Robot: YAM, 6 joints.
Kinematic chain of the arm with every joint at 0, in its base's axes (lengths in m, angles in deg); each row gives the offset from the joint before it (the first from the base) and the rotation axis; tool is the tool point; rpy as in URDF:
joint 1: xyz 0 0 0.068 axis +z
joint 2: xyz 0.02 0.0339 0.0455 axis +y
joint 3: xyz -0.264 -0.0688 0 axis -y
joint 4: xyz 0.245 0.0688 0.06 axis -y
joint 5: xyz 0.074 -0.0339 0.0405 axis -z
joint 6: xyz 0.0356 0 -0.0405 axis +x
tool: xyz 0 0 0 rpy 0 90 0
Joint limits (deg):
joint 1: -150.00..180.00
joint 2: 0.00..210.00
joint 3: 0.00..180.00
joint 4: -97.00..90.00
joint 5: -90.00..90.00
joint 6: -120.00..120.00
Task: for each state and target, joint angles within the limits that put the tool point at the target. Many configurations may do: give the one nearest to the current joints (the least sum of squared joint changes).
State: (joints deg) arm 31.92 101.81 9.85 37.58 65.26 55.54
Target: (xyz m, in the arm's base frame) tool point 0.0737 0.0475 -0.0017
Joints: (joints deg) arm 51.85 124.16 1.42 30.75 53.49 55.54
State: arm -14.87 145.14 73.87 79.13 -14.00 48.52
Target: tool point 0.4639 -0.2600 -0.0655
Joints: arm -30.00 171.54 102.06 64.52 -10.93 48.52
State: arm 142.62 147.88 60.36 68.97 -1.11 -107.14
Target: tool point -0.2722 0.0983 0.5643
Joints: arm 159.77 93.03 97.47 77.27 -3.03 -107.14
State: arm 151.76 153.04 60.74 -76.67 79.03 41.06
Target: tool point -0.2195 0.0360 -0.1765
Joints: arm 179.66 182.60 81.96 -60.76 76.94 41.06
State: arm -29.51 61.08 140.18 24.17 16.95 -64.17
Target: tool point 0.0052 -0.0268 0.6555
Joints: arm -36.38 55.66 106.92 14.71 31.29 -64.17
